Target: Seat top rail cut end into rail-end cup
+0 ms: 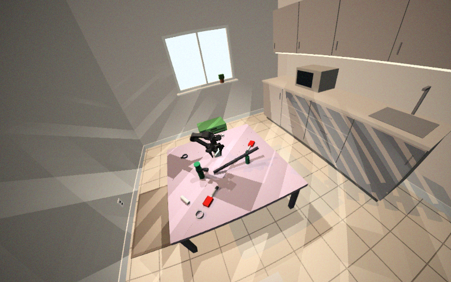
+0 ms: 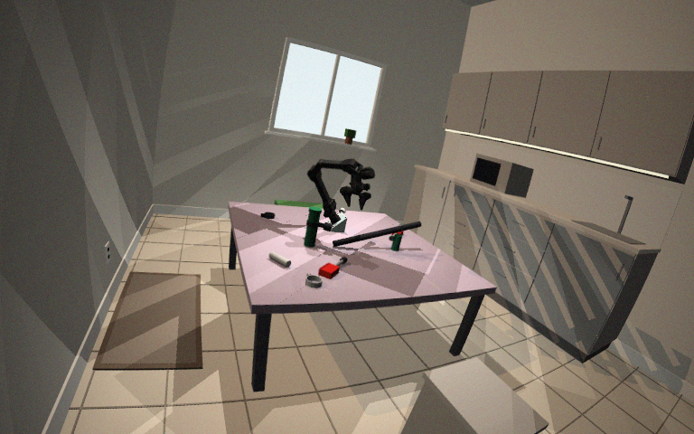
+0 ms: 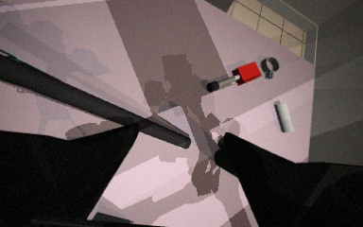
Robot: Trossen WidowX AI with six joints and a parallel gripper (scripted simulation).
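The dark rail-end cup lies 150 mm to the right of my gripper tip, 110 mm below it and 20 mm ahead of it. The rest, counted from my gripper tip: white cylinder 400 mm to the right, 250 mm ahead, 210 mm below; black ring 420 mm to the right, 410 mm behind, 220 mm below.
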